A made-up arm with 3 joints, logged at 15 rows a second.
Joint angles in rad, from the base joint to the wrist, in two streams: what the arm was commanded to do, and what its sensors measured. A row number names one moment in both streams.
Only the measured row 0 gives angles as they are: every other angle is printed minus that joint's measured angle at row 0.
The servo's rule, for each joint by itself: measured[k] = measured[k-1] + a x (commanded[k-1-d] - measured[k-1]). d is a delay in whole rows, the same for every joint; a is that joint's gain. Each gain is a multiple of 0.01, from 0.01 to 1. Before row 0 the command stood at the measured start. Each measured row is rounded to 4 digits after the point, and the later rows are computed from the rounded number. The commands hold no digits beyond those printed.
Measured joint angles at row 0: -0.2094 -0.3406 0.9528
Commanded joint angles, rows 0 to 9: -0.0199 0.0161 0.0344; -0.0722 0.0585 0.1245; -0.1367 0.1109 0.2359; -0.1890 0.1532 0.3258; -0.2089 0.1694 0.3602; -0.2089 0.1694 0.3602; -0.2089 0.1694 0.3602; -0.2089 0.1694 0.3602; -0.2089 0.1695 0.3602; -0.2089 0.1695 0.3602
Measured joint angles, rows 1 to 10: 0.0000 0.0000 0.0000; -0.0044 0.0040 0.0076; -0.0193 0.0176 0.0333; -0.0451 0.0409 0.0779; -0.0768 0.0690 0.1324; -0.1059 0.0941 0.1825; -0.1286 0.1129 0.2216; -0.1463 0.1270 0.2521; -0.1601 0.1376 0.2759; -0.1708 0.1456 0.2944
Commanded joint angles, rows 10 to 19: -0.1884 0.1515 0.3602; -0.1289 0.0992 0.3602; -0.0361 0.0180 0.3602; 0.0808 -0.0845 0.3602; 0.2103 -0.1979 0.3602; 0.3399 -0.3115 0.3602; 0.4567 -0.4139 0.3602; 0.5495 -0.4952 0.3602; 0.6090 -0.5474 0.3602; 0.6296 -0.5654 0.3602
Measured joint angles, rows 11 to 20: -0.1792 0.1516 0.3089; -0.1812 0.1516 0.3202; -0.1697 0.1385 0.3290; -0.1403 0.1084 0.3359; -0.0917 0.0602 0.3412; -0.0253 -0.0043 0.3454; 0.0550 -0.0811 0.3487; 0.1434 -0.1643 0.3512; 0.2327 -0.2470 0.3532; 0.3155 -0.3221 0.3547
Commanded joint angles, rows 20 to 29: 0.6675 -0.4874 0.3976; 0.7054 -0.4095 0.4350; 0.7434 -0.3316 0.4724; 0.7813 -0.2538 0.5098; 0.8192 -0.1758 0.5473; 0.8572 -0.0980 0.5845; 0.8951 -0.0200 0.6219; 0.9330 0.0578 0.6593; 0.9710 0.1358 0.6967; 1.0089 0.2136 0.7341
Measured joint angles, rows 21 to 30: 0.3846 -0.3829 0.3559; 0.4468 -0.4090 0.3651; 0.5037 -0.4091 0.3805; 0.5564 -0.3897 0.4007; 0.6059 -0.3557 0.4247; 0.6528 -0.3107 0.4517; 0.6978 -0.2575 0.4809; 0.7412 -0.1981 0.5119; 0.7834 -0.1341 0.5443; 0.8247 -0.0666 0.5778
